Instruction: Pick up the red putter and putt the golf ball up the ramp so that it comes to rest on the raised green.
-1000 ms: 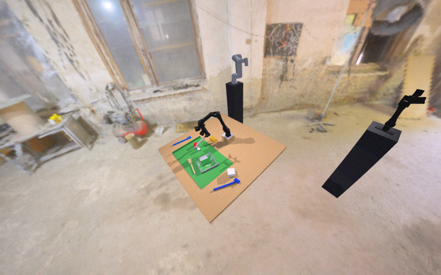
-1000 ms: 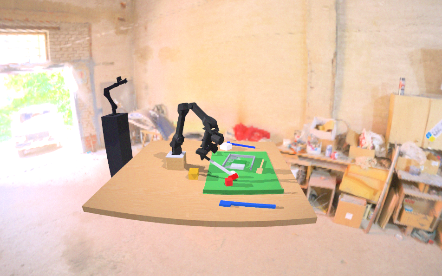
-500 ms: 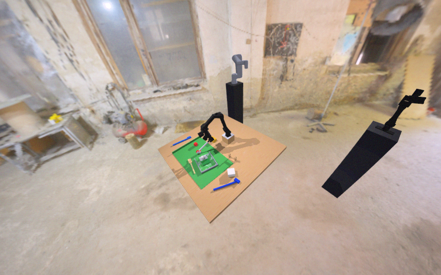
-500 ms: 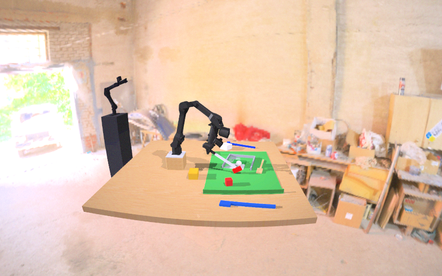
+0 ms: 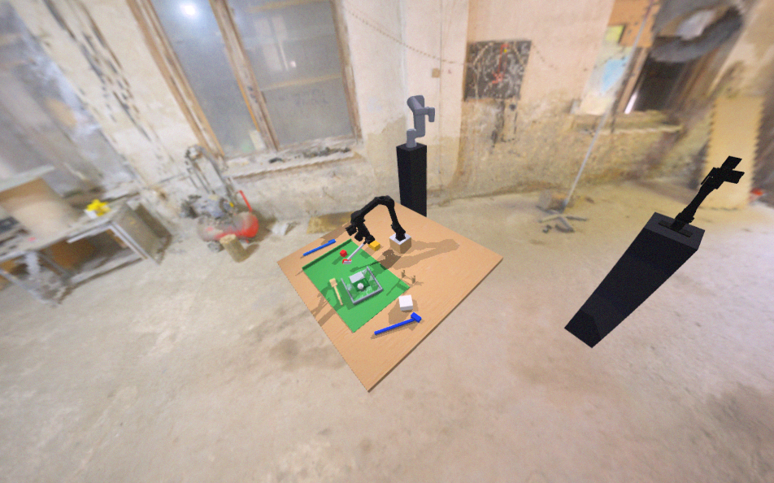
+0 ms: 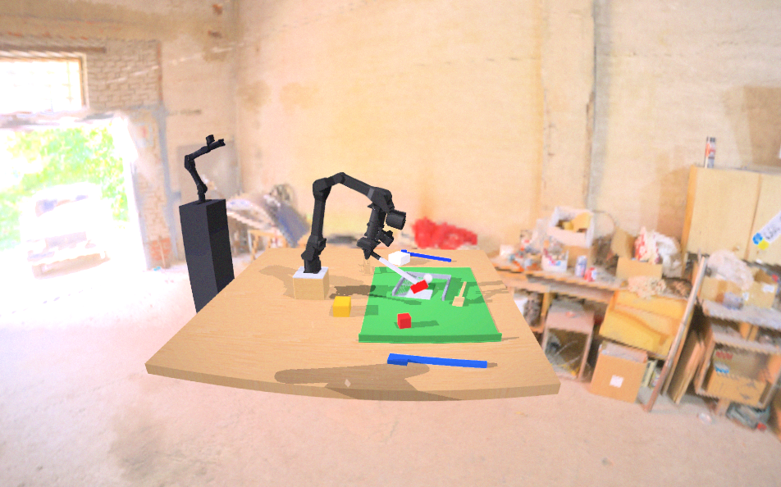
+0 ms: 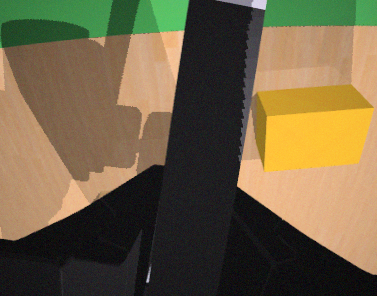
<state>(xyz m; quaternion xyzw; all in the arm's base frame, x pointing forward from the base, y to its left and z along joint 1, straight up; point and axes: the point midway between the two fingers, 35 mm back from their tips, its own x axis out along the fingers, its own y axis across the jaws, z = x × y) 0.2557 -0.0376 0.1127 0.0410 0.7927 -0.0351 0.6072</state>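
The red putter is 11 cm ahead of my gripper tip, 1 cm to the right of it and 3 cm below it. The rest, counted from my gripper tip: green mat (23 cm ahead, 6 cm to the left, 18 cm below); red cube (17 cm ahead, 20 cm to the right, 16 cm below); yellow block (8 cm behind, 12 cm to the right, 16 cm below).
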